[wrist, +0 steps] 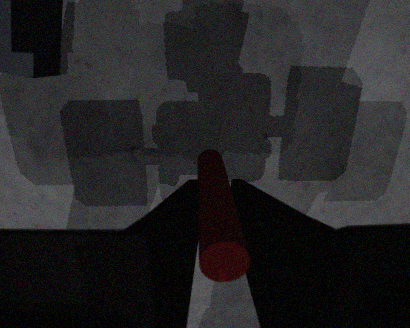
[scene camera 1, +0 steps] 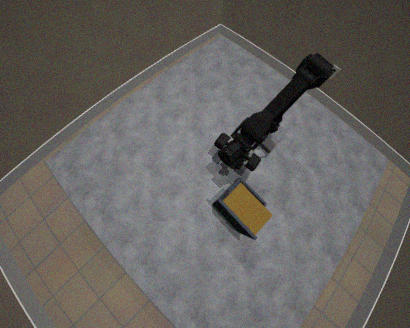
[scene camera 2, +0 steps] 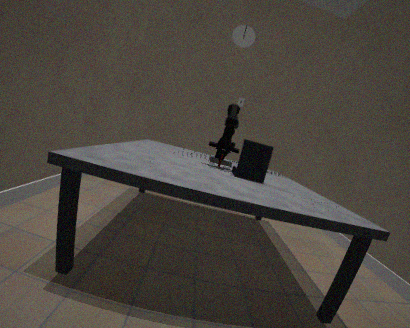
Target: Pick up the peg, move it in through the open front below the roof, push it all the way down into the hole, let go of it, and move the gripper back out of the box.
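Places are measured from the arm's base along level axes (x right, y ahead, z up), in metres.
Pixels of known places: gripper, fingertip midpoint: (wrist: pixel 214 189) (scene camera 2: pixel 220 160); arm's base, link origin: (scene camera 2: pixel 218 158).
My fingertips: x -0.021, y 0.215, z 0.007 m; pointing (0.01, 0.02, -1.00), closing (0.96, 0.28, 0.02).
Ahead of a thing's pixels: the offset from my fingertips to its middle. "pt": to the spot under its first point. Level surfaces: height alone.
The red peg @(dx +0.000, dy -0.001, dz +0.002 m) (scene camera 2: pixel 220 161) (wrist: pixel 222 220) stands roughly upright, its round top end facing the wrist camera. My gripper (scene camera 1: pixel 234 156) (scene camera 2: pixel 220 155) (wrist: pixel 214 189) is shut on the peg, with a dark finger on each side of it. The peg's lower end is at or close to the table top; I cannot tell whether it touches. In scene camera 1 the arm hides the peg. The box @(dx -0.170, dy +0.100, dz +0.061 m) (scene camera 1: pixel 231 219) (scene camera 2: pixel 254 161) (wrist: pixel 36 37) with its yellow roof @(pt dx -0.175, dy +0.137, dz +0.162 m) (scene camera 1: pixel 247 209) stands close beside the gripper. The hole is hidden under the roof.
The grey mottled table top @(dz -0.040 m) (scene camera 1: pixel 150 200) (scene camera 2: pixel 145 165) carries the box and the peg. A small grey bar (scene camera 1: pixel 268 144) shows beside the arm. The arm (scene camera 1: pixel 287 102) reaches in from the table's far edge. The box's dark wall stands at the upper left of the wrist view.
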